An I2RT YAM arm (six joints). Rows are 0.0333 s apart.
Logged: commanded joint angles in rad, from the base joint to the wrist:
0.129 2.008 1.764 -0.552 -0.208 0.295
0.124 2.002 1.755 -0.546 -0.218 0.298
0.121 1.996 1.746 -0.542 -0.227 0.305
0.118 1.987 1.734 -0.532 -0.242 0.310
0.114 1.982 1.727 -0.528 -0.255 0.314
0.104 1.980 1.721 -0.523 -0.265 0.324
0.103 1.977 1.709 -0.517 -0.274 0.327
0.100 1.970 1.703 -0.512 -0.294 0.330
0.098 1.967 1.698 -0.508 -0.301 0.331
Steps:
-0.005 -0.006 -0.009 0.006 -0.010 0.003
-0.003 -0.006 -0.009 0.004 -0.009 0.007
-0.003 -0.009 -0.012 0.010 -0.015 0.005
-0.004 -0.005 -0.007 0.004 -0.013 0.004
-0.010 -0.002 -0.006 0.005 -0.010 0.010
-0.001 -0.003 -0.012 0.006 -0.009 0.003
-0.003 -0.007 -0.006 0.005 -0.020 0.003
-0.002 -0.003 -0.005 0.004 -0.007 0.001

